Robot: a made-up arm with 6 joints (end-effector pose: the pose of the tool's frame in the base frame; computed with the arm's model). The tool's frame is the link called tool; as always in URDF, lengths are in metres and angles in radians.
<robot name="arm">
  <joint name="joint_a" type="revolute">
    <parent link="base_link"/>
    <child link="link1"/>
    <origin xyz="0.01 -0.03 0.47"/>
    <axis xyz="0 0 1"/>
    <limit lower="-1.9" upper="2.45"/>
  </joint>
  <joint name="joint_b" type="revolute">
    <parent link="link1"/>
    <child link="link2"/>
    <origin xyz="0.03 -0.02 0"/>
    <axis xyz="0.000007 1 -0.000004"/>
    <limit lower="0" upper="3.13"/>
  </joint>
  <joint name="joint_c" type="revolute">
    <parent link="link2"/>
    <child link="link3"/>
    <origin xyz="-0.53 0 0.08"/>
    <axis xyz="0.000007 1 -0.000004"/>
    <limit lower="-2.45" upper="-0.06"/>
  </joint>
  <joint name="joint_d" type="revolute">
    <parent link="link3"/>
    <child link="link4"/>
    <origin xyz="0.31 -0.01 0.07"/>
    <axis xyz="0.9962 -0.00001 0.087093"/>
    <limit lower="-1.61" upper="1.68"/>
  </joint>
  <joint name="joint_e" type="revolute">
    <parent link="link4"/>
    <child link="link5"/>
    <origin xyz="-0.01 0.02 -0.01"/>
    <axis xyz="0.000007 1 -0.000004"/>
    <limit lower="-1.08" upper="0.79"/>
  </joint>
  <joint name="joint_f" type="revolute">
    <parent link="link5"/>
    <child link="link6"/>
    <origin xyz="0.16 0 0.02"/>
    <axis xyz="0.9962 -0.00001 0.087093"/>
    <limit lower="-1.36" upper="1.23"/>
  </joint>
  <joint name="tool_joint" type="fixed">
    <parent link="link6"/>
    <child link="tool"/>
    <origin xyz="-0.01 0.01 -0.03" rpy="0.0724 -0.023 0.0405"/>
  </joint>
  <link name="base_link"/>
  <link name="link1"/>
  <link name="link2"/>
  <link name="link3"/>
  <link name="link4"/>
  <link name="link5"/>
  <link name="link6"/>
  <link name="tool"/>
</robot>
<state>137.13 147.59 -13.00 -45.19 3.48 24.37</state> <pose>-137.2 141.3 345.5 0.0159 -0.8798 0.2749 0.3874</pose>
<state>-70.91 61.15 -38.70 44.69 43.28 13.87</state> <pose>161.0 -208.9 833.6 0.6038 0.6914 0.1097 -0.3813</pose>
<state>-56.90 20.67 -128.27 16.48 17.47 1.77</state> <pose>-293.1 473.3 1145.2 0.6890 -0.2664 -0.6535 -0.1650</pose>
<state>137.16 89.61 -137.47 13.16 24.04 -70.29</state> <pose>-272.0 252.3 1324.0 0.3853 0.0303 -0.4957 0.7777</pose>
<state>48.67 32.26 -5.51 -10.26 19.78 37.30</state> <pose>21.9 -12.9 625.8 0.8545 0.0872 0.4304 0.2773</pose>
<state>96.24 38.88 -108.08 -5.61 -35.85 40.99</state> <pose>21.6 -350.0 1308.1 0.1429 0.6581 -0.3833 0.6321</pose>
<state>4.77 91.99 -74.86 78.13 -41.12 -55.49</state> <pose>576.2 -85.7 965.3 0.9409 0.1943 -0.0175 -0.2770</pose>
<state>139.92 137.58 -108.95 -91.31 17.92 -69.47</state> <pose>-614.8 623.3 635.5 0.0728 0.5266 0.8247 -0.1930</pose>
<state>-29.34 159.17 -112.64 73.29 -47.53 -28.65</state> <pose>763.2 -575.3 364.4 0.7499 0.2712 0.0036 -0.6035</pose>
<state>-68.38 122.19 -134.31 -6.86 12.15 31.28</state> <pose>315.3 -781.7 992.2 0.8146 0.1955 -0.1543 -0.5239</pose>
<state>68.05 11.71 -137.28 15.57 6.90 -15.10</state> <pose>-280.2 -736.6 997.2 0.3843 0.4739 -0.7240 0.3219</pose>
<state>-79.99 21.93 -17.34 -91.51 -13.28 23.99</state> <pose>-8.1 -54.2 746.9 0.7091 -0.4173 0.3196 -0.4700</pose>
